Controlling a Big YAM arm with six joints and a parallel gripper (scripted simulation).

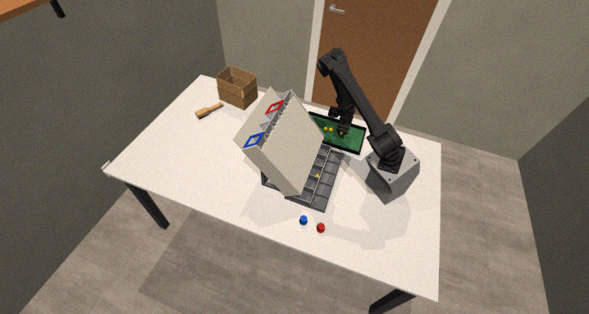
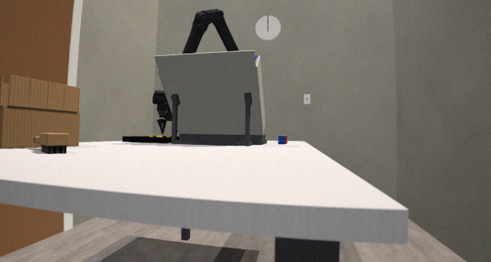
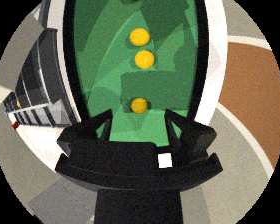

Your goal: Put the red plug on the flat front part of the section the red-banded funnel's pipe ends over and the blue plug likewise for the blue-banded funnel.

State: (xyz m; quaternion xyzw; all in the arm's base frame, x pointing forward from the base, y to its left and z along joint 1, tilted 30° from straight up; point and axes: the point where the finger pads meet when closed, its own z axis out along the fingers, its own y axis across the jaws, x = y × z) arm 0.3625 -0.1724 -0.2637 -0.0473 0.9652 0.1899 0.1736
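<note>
The green marble tray lies 50 mm ahead of my hand, 40 mm below it and 10 mm to the left of it. From my hand the other things lie so: grey cover (360 mm to the left, 160 mm above, 110 mm ahead).
</note>
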